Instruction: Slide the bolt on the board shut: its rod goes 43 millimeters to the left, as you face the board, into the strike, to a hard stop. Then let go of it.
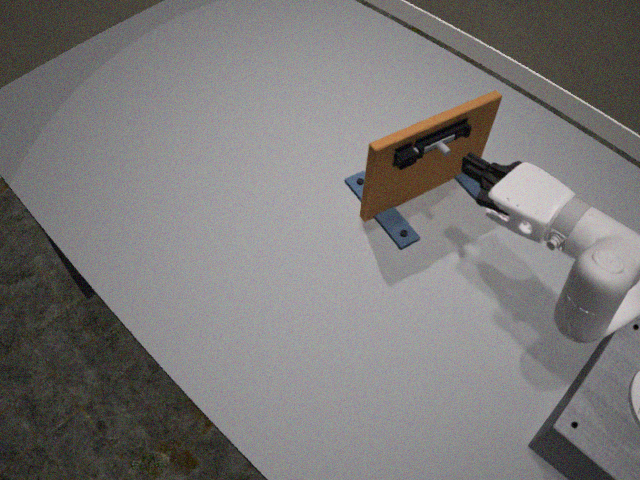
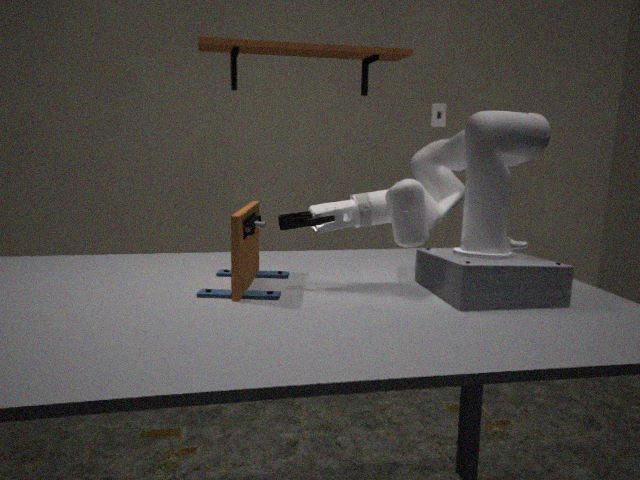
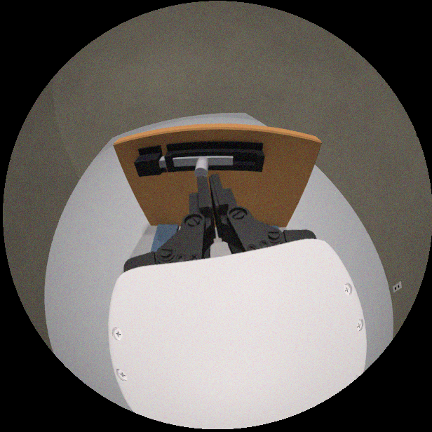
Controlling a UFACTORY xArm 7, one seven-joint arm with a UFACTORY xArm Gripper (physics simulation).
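Places are measured from the arm's base along level axes (x ahead, y left, z up), in millimetres.
Pixels of known places: gripper, fingertip midpoint: [image 1: 465,161] [image 2: 279,223]; arm's base at its link origin: [image 2: 482,255].
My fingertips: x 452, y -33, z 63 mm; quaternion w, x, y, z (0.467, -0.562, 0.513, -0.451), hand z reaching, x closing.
Ahead of a thing's pixels: the offset from my fingertips to its top centre. "*": to the spot under its first point. Level surfaces: height alone.
The upright orange board {72 mm ahead, 10 mm right, 32 mm up} [image 1: 413,180] [image 2: 246,263] [image 3: 280,190] carries a black bolt housing [image 3: 215,146] with a grey bolt in it. The bolt's knob {41 mm ahead, 5 mm left, 4 mm up} [image 1: 443,148] [image 2: 260,223] [image 3: 201,165] sticks out from the board. A short piece of the rod [image 3: 163,162] shows between the housing and the black strike {* 58 mm ahead, 74 mm left, 8 mm up} [image 1: 405,156] [image 3: 148,162] at the left; how deep it sits in the strike is hidden. My gripper [image 1: 466,161] [image 2: 279,222] [image 3: 208,190] is shut and empty. Its fingertips are in front of the board, apart from the knob and a little to its right.
Blue feet {* 34 mm ahead, 87 mm left, 136 mm down} [image 1: 397,227] [image 2: 261,295] [image 3: 164,237] with dark screws hold the board on the grey table {144 mm down} [image 1: 232,232] [image 2: 155,351]. The arm's grey base block [image 1: 589,418] [image 2: 496,284] stands on the table's robot side. A wooden shelf [image 2: 305,50] hangs on the wall high above.
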